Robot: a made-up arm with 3 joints. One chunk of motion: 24 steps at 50 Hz.
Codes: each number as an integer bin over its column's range. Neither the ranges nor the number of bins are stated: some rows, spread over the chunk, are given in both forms.
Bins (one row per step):
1: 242 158 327 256 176 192
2: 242 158 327 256 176 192
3: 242 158 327 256 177 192
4: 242 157 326 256 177 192
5: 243 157 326 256 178 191
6: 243 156 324 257 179 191
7: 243 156 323 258 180 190
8: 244 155 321 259 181 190
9: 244 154 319 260 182 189
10: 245 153 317 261 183 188
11: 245 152 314 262 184 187
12: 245 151 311 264 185 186
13: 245 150 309 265 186 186
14: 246 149 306 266 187 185
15: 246 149 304 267 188 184
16: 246 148 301 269 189 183
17: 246 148 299 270 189 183
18: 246 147 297 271 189 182
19: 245 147 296 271 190 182
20: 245 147 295 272 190 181
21: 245 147 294 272 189 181
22: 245 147 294 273 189 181
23: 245 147 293 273 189 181
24: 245 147 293 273 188 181
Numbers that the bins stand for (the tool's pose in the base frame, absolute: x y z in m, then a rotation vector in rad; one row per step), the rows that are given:
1: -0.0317 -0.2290 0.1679 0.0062 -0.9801 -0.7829
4: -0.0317 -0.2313 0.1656 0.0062 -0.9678 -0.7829
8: -0.0270 -0.2360 0.1538 0.0432 -0.9185 -0.8075
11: -0.0247 -0.2431 0.1374 0.0801 -0.8815 -0.8445
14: -0.0223 -0.2501 0.1186 0.1295 -0.8445 -0.8692
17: -0.0223 -0.2524 0.1022 0.1788 -0.8199 -0.8938
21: -0.0247 -0.2548 0.0904 0.2034 -0.8199 -0.9185
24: -0.0247 -0.2548 0.0881 0.2158 -0.8322 -0.9185
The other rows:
2: -0.0317 -0.2290 0.1679 0.0062 -0.9801 -0.7829
3: -0.0317 -0.2290 0.1679 0.0062 -0.9678 -0.7829
5: -0.0294 -0.2313 0.1656 0.0062 -0.9555 -0.7952
6: -0.0294 -0.2337 0.1609 0.0185 -0.9432 -0.7952
7: -0.0294 -0.2337 0.1585 0.0308 -0.9308 -0.8075
9: -0.0270 -0.2384 0.1491 0.0555 -0.9062 -0.8199
10: -0.0247 -0.2407 0.1444 0.0678 -0.8938 -0.8322
12: -0.0247 -0.2454 0.1303 0.1048 -0.8692 -0.8568
13: -0.0247 -0.2477 0.1256 0.1171 -0.8568 -0.8568
15: -0.0223 -0.2501 0.1139 0.1418 -0.8322 -0.8815
16: -0.0223 -0.2524 0.1068 0.1664 -0.8199 -0.8938
18: -0.0223 -0.2548 0.0975 0.1911 -0.8199 -0.9062
19: -0.0247 -0.2548 0.0951 0.1911 -0.8075 -0.9062
20: -0.0247 -0.2548 0.0928 0.2034 -0.8075 -0.9185
22: -0.0247 -0.2548 0.0904 0.2158 -0.8199 -0.9185
23: -0.0247 -0.2548 0.0881 0.2158 -0.8199 -0.9185

